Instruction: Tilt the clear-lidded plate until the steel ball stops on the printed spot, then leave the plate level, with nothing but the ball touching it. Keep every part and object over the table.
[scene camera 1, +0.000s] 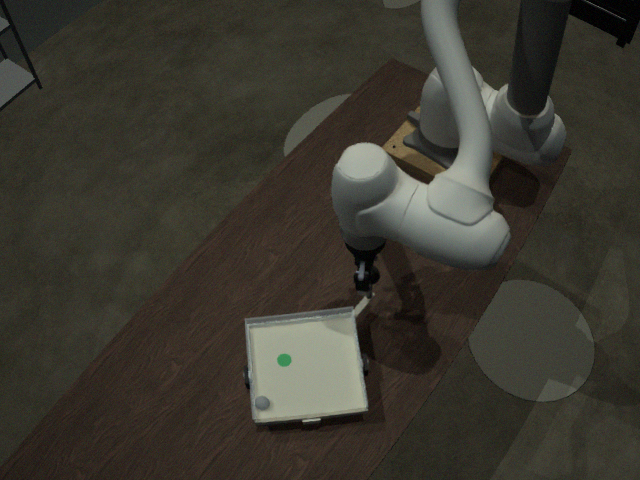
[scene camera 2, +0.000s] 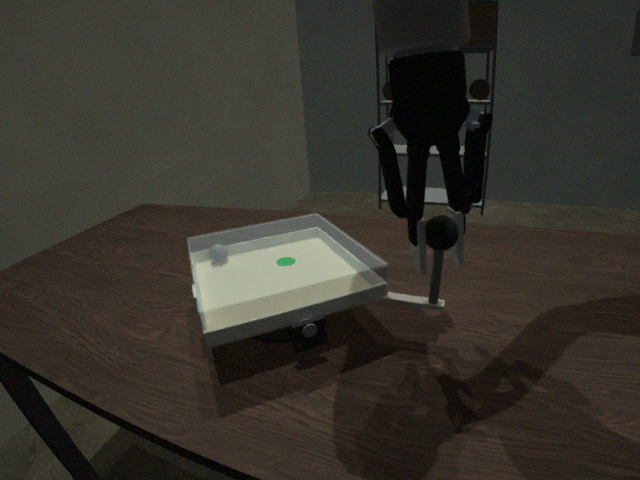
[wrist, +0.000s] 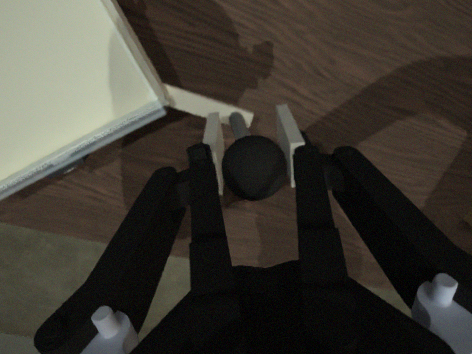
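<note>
The clear-lidded plate (scene camera 1: 320, 379) (scene camera 2: 248, 289) (wrist: 50, 90) has a pale floor and stands raised on a dark pivot mount (scene camera 2: 309, 333). Its exact tilt is hard to judge. The steel ball (scene camera 1: 262, 403) (scene camera 2: 218, 253) is in the plate's corner at bottom left in scene camera 1, away from the green printed spot (scene camera 1: 284, 360) (scene camera 2: 285, 261). A pale arm (scene camera 1: 362, 305) (scene camera 2: 408, 299) (wrist: 195, 104) runs from the plate's corner to an upright stem with a black round knob (scene camera 2: 441, 233) (wrist: 254, 167). My gripper (scene camera 1: 366, 290) (scene camera 2: 439, 258) (wrist: 249, 126) is shut on the knob, with one pad on each side.
The brown wooden table (scene camera 1: 206, 289) (scene camera 2: 129, 232) (wrist: 350, 30) carries the plate. The robot base stands on a light wooden block (scene camera 1: 408, 155) at the table's far end. A shelf rack (scene camera 2: 494, 77) stands behind the table. The long table edge runs to the right of the plate in scene camera 1.
</note>
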